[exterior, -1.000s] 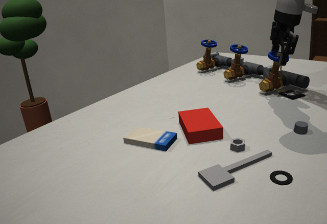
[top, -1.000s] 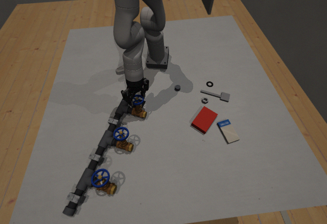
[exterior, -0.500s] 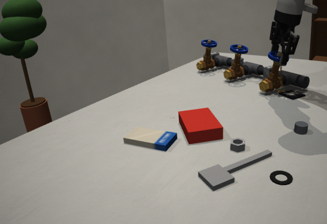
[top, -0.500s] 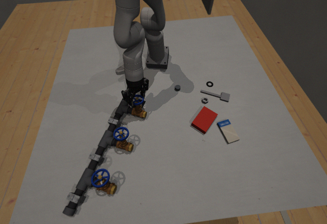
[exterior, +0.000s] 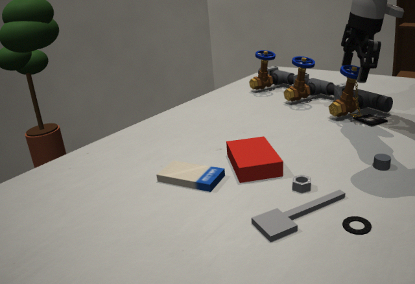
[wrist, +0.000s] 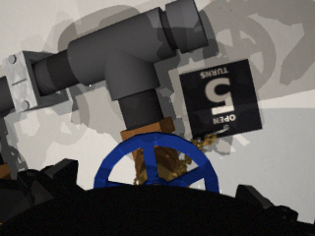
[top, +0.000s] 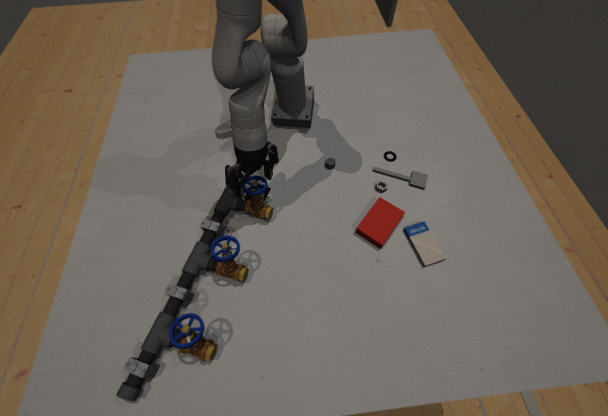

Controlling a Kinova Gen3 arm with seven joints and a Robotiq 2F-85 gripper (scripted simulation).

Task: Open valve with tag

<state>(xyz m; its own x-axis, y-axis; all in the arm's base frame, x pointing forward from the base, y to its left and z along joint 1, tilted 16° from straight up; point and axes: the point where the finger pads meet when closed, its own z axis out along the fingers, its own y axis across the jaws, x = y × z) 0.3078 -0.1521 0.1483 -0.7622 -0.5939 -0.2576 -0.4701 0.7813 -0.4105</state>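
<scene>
My hand is 40 mm past the black tag and 120 mm above it. Round my hand: red block (130 mm ahead, 310 mm to the left, 110 mm below); then small grey cylinder (100 mm behind, 230 mm to the left, 110 mm below); then grey paddle-shaped tool (440 mm to the left, 120 mm below).
</scene>
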